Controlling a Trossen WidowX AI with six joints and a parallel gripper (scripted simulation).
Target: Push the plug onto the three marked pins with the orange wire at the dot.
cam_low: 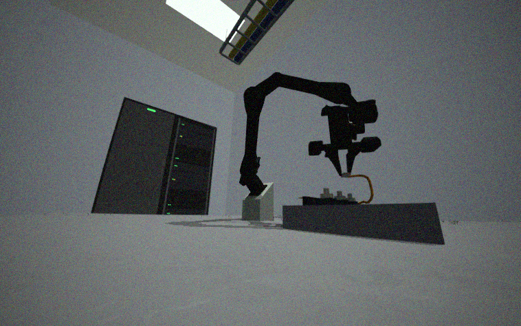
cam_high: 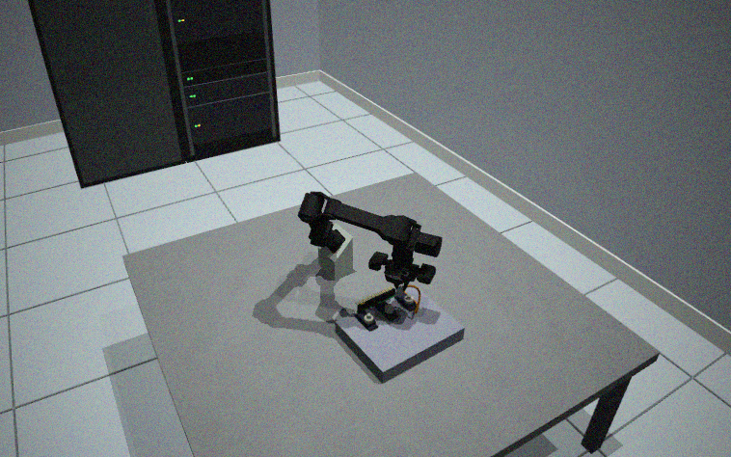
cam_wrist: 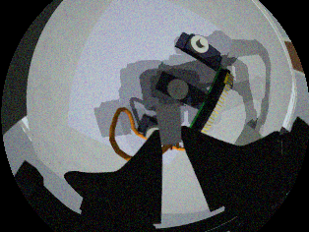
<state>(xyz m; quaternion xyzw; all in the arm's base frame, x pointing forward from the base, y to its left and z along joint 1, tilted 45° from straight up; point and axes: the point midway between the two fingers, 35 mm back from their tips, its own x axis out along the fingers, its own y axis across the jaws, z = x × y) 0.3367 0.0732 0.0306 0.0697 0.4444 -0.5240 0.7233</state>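
The pin header strip is 7 cm below my gripper tip, 7 cm behind it and 4 cm to the right of it. The rest, counted from my gripper tip: grey printed holder 11 cm below, 9 cm ahead, 3 cm to the right.
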